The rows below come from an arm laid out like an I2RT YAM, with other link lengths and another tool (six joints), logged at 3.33 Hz.
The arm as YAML. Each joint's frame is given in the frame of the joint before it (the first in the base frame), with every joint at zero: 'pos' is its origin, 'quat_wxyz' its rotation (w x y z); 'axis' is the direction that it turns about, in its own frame. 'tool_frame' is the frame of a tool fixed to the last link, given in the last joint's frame.
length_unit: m
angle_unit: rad
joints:
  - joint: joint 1
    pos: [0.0, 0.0, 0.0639]
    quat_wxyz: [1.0, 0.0, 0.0, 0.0]
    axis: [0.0, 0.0, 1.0]
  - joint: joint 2
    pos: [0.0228, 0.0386, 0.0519]
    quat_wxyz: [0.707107, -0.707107, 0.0, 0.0]
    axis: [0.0, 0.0, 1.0]
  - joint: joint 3
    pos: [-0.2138, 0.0, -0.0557]
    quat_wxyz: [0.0, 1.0, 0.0, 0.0]
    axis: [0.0, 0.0, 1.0]
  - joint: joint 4
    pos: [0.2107, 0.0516, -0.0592]
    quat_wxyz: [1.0, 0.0, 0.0, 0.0]
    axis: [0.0, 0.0, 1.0]
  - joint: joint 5
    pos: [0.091, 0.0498, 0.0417]
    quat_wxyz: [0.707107, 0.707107, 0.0, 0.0]
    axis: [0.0, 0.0, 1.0]
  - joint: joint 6
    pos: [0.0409, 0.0, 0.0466]
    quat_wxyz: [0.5, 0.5, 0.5, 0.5]
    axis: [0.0, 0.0, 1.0]
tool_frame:
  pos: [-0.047, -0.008, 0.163]
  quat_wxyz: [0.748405, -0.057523, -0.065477, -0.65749]
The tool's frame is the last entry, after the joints.
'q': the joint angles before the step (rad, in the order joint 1, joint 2, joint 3, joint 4, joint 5, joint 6). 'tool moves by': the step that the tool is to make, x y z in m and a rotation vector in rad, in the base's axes. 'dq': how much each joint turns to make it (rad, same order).
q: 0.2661 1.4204 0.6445 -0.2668 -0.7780 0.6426
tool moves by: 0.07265 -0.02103 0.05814 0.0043 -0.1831 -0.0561
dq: -0.1118 0.0736 0.2720 -0.0824 -0.0023 -0.0912
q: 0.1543 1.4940 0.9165 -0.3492 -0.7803 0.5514
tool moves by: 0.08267 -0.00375 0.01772 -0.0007 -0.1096 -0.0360
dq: -0.0339 0.2743 0.3075 0.0671 0.0134 -0.0118
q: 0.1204 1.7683 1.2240 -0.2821 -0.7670 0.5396
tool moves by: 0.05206 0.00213 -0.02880 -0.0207 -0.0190 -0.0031
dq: -0.0058 0.2636 0.2220 0.0416 0.0150 -0.0240
